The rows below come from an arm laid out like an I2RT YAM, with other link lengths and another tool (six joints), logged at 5 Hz.
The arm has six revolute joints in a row. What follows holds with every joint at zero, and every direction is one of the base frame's.
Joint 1 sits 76.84 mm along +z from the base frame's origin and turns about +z.
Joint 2 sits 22.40 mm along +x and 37.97 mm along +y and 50.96 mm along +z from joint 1 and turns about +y.
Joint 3 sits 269.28 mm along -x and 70.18 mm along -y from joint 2 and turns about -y.
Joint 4 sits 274.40 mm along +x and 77.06 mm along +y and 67.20 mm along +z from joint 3 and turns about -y.
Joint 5 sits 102.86 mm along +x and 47.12 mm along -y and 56.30 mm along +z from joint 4 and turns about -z.
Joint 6 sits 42.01 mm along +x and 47.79 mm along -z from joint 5 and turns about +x.
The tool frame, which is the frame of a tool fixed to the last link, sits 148.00 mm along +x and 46.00 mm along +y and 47.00 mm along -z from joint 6; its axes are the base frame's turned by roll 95.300, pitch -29.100 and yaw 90.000 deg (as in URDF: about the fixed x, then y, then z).
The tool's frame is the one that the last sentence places.
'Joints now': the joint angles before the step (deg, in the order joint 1, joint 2, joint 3, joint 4, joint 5, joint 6). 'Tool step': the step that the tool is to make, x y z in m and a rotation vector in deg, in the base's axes. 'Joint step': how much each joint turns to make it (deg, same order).
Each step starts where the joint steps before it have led.
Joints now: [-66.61, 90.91, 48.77, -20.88, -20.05, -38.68]
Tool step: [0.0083, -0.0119, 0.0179, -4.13, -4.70, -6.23]
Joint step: [-0.34, -5.41, -4.61, 7.16, 0.72, 6.83]
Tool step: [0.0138, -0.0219, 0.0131, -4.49, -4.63, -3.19]
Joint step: [-0.05, -0.83, -2.02, 8.55, 0.00, 4.26]
